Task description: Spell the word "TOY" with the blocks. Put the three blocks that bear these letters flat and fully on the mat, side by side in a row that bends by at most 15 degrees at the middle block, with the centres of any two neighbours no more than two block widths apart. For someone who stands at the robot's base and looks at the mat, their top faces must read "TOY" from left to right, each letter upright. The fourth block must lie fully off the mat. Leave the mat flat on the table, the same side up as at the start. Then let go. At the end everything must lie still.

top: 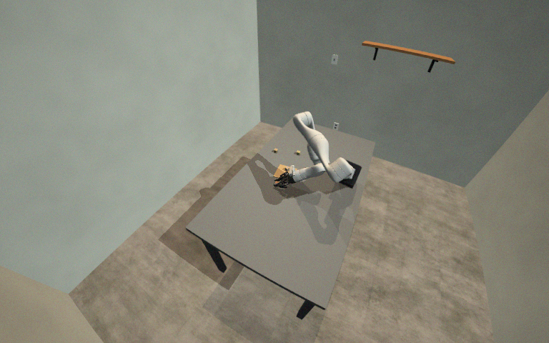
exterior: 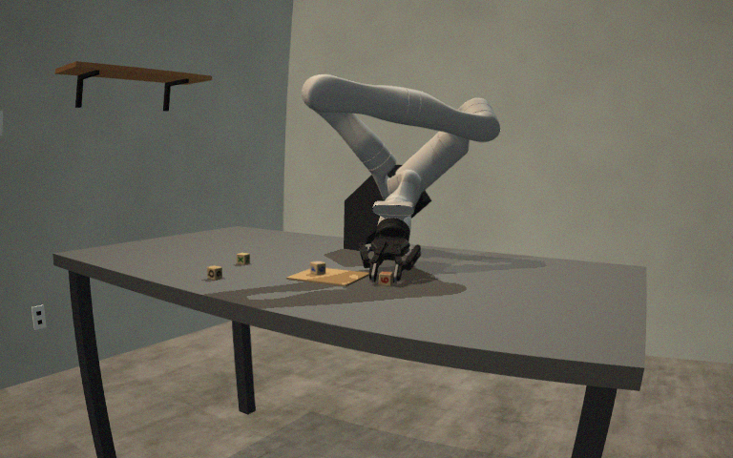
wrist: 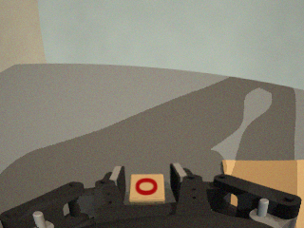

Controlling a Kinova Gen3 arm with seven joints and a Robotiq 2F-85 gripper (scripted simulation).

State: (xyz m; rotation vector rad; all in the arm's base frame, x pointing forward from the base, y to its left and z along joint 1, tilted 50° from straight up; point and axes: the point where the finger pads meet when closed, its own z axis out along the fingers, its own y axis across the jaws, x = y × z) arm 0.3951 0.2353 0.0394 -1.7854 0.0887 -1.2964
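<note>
My hand is 1 cm above the block. The rest, counted from my hand: tan mat: 14 cm to the right, 2 cm below, 1 cm ahead.
</note>
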